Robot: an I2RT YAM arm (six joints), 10 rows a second.
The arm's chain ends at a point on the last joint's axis. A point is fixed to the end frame.
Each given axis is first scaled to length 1.
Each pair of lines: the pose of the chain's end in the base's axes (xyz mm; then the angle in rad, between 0 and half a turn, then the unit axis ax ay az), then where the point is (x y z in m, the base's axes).
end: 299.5 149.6 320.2 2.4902 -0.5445 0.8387 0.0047
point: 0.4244 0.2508 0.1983
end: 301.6 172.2 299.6 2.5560 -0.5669 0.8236 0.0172
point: 0.4132 0.2763 0.1677
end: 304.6 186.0 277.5 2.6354 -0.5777 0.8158 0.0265
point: 0.4033 0.2884 0.1344
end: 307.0 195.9 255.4 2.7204 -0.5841 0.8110 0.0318
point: 0.3929 0.2936 0.1012
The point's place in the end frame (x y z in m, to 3 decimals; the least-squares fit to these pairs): -0.053 -0.016 0.194
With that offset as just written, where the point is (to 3 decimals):
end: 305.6 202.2 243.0 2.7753 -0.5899 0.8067 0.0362
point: 0.382 0.297 0.082
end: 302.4 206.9 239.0 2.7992 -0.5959 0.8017 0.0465
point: 0.373 0.303 0.076
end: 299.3 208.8 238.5 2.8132 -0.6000 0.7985 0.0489
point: 0.366 0.305 0.074
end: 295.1 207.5 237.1 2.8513 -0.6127 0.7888 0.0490
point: 0.355 0.301 0.069
